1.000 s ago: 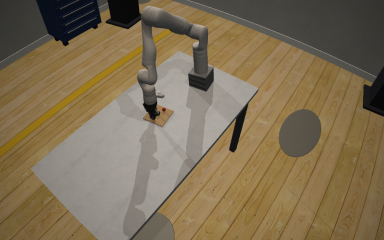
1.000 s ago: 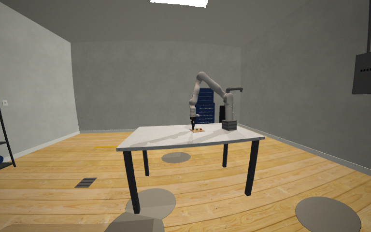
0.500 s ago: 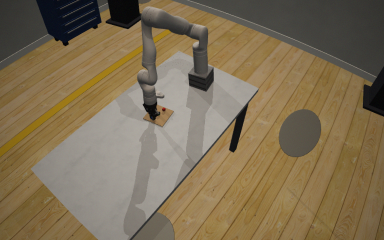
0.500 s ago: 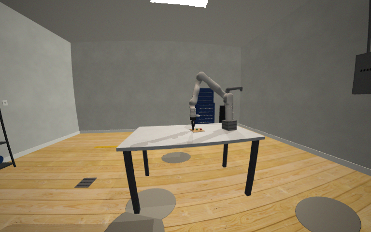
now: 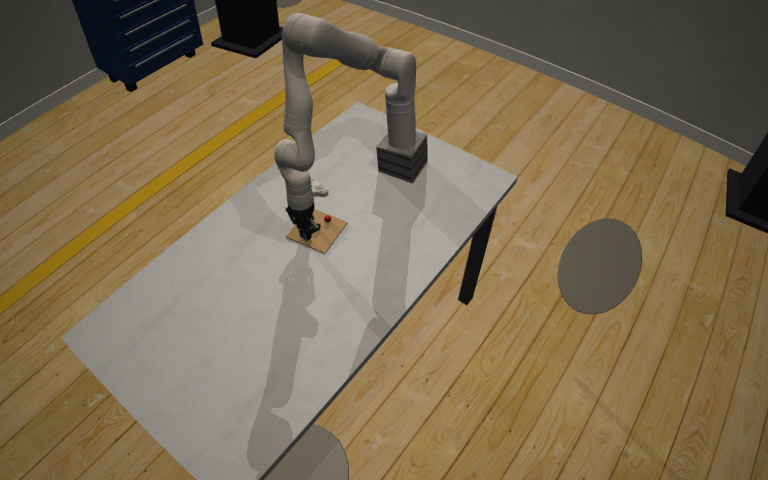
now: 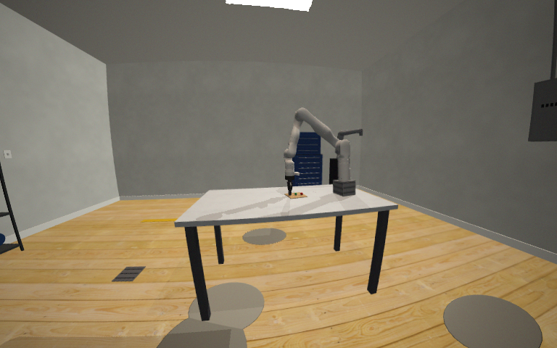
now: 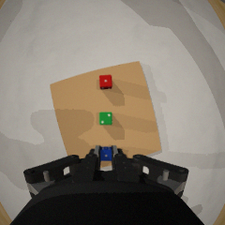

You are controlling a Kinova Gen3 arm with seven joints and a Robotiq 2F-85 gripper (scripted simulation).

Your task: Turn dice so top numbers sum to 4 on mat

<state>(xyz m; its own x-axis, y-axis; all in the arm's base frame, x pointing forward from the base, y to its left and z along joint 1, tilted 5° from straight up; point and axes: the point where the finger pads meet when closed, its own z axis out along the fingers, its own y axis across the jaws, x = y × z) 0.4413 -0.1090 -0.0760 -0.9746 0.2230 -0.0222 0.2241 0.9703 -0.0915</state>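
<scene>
The blue die is 10 mm below my hand. Round my hand: tan mat 50 mm behind, 10 mm to the left, 20 mm below; green die 50 mm behind, 10 mm to the left, 10 mm below; red die 90 mm behind, 20 mm to the left, 10 mm below.
</scene>
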